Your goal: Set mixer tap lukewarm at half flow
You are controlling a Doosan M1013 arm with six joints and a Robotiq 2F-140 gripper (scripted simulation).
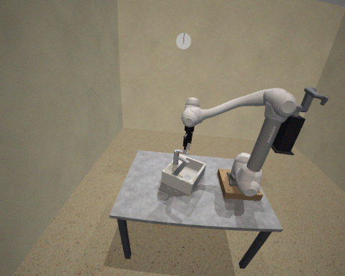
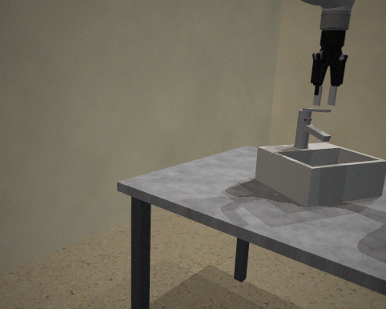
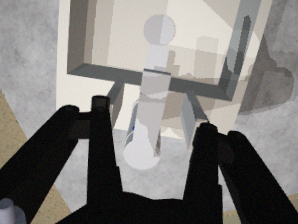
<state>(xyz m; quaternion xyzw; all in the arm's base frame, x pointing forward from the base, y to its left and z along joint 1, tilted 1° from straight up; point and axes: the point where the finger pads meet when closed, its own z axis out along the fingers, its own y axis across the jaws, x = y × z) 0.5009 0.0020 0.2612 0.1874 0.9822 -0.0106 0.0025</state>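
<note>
Now: the lever 5 cm below my hand, 3 cm ahead of it and 1 cm to the right of it. Also, from my hand: grey mixer tap 10 cm below, 6 cm ahead, 2 cm to the right; then white basin 29 cm below, 3 cm behind, 1 cm to the left.
</note>
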